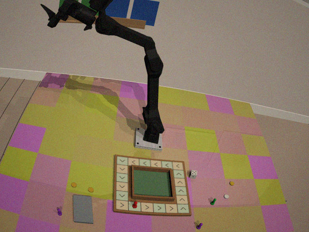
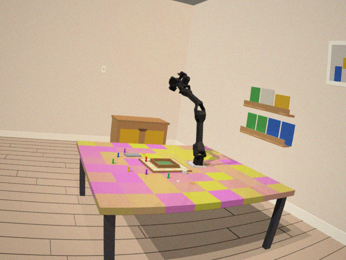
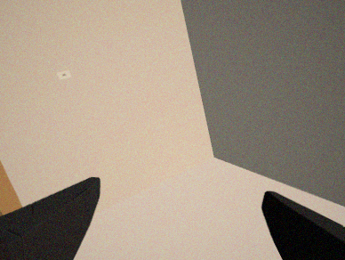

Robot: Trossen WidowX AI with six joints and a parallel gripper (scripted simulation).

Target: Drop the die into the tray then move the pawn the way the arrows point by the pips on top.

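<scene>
The white die lies 670 mm to the left of my gripper tip, 620 mm below it and 40 mm ahead of it. Also, from my gripper tip: grey slab: 630 mm below, 340 mm ahead, 290 mm to the left; then green dice tray: 630 mm below, 510 mm to the left, 140 mm ahead; then red pawn: 610 mm below, 460 mm to the left, 260 mm ahead.
</scene>
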